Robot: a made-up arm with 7 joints.
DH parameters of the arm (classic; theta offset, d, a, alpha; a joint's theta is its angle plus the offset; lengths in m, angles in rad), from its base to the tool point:
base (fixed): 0 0 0 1.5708
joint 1: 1.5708 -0.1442 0 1.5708
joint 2: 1.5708 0 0 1.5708
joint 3: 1.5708 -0.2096 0 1.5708
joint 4: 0 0 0 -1.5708
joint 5: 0 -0.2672 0 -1.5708
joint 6: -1.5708 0 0 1.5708
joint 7: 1.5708 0 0 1.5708
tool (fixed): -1.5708 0 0 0
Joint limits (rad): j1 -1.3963..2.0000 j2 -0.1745..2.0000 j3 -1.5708..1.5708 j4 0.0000..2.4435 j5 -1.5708..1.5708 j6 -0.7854..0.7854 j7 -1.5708..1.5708
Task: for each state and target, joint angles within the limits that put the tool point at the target. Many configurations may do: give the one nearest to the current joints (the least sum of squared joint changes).
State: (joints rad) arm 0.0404 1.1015 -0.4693 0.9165 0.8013 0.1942 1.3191
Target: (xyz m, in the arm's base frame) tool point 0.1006 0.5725 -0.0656
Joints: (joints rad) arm -0.0570 1.7804 -0.9561 0.7424 0.8013 0.1942 1.3191
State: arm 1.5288 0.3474 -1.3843 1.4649 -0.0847 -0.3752 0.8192
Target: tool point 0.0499 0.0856 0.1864
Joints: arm 1.8116 0.7173 -0.5566 2.3004 -0.0847 -0.3752 0.8192
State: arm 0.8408 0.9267 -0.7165 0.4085 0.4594 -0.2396 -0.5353
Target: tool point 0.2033 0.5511 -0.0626
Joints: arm 0.7499 1.3501 -0.7080 0.5500 0.4594 -0.2396 -0.5353
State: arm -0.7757 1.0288 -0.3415 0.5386 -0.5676 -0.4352 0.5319
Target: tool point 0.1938 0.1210 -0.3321
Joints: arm -0.0858 0.3407 -0.5201 1.2712 -0.5676 -0.4352 0.5319
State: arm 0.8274 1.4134 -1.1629 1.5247 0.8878 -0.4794 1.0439
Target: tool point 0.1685 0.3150 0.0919
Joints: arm 1.4153 2.0000 -1.0619 2.0267 0.8878 -0.4794 1.0439
